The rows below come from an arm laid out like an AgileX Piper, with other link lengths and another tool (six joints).
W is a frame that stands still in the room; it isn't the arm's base.
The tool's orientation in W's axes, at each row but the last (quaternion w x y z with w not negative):
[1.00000, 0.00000, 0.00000, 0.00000]
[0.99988, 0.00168, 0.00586, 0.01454]
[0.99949, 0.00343, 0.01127, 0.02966]
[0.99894, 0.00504, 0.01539, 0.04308]
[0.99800, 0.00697, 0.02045, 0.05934]
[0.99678, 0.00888, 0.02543, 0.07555]
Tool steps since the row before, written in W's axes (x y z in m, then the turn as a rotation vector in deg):
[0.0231, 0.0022, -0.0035, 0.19, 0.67, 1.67]
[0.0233, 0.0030, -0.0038, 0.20, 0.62, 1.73]
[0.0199, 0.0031, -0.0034, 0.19, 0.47, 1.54]
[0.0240, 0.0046, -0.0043, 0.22, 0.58, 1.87]
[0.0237, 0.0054, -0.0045, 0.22, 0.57, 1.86]
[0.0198, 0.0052, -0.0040, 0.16, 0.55, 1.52]
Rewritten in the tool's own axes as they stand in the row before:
[0.0231, 0.0022, -0.0035, 0.19, 0.67, 1.67]
[0.0234, 0.0023, -0.0035, 0.20, 0.62, 1.73]
[0.0201, 0.0019, -0.0030, 0.18, 0.47, 1.54]
[0.0244, 0.0025, -0.0036, 0.21, 0.58, 1.87]
[0.0243, 0.0025, -0.0036, 0.21, 0.57, 1.86]
[0.0205, 0.0021, -0.0030, 0.17, 0.55, 1.52]

